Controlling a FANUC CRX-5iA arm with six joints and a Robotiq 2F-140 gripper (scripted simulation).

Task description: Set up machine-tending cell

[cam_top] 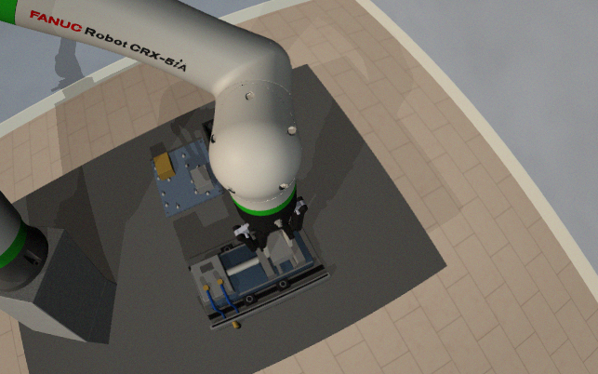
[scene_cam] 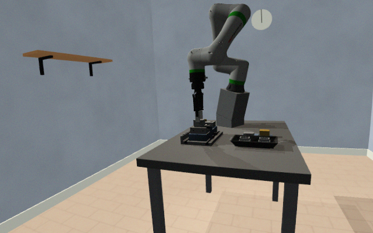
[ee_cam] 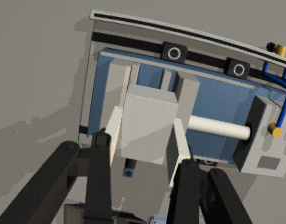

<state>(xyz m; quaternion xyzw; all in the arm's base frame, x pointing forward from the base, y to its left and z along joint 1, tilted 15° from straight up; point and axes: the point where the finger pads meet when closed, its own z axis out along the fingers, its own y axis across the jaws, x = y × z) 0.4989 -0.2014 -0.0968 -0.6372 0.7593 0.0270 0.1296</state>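
Now: the white rod 80 mm behind my hand, 20 mm to the left of it and 80 mm below it. From my hand the other things lie so: brass blank: 120 mm behind, 400 mm to the left, 130 mm below; vise: 60 mm behind, 20 mm to the left, 120 mm below.
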